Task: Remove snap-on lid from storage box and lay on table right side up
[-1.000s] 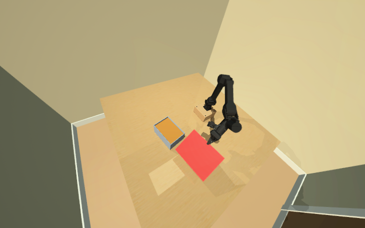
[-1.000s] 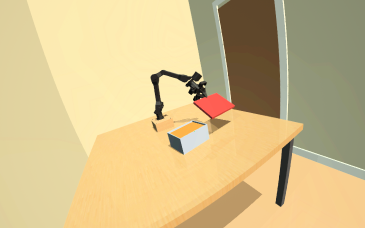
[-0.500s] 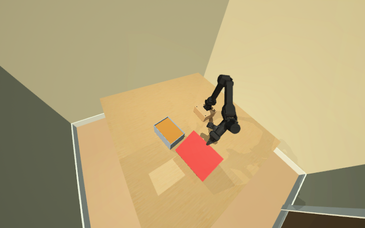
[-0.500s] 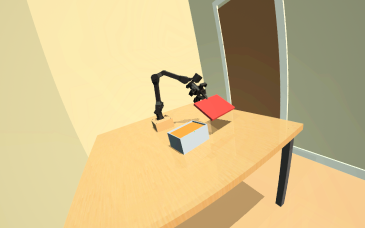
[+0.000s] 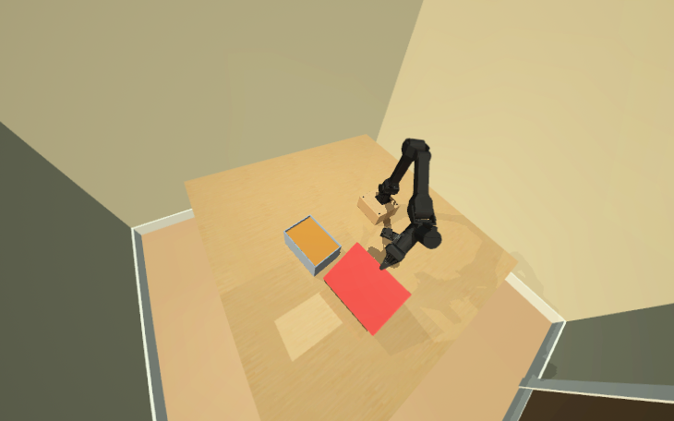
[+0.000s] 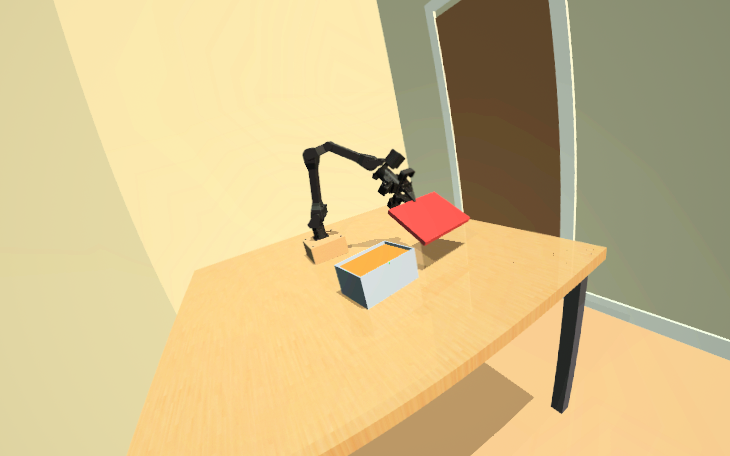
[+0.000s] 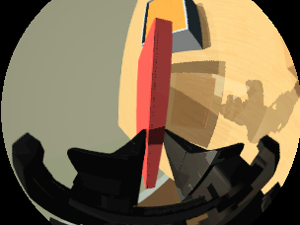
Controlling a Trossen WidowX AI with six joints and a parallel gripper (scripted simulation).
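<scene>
Now: the red lid 7 cm ahead of my gripper tip, 4 cm below it and 2 cm to the left of it. Round my gripper tip: grey storage box (25 cm to the right, 14 cm ahead, 13 cm below).
</scene>
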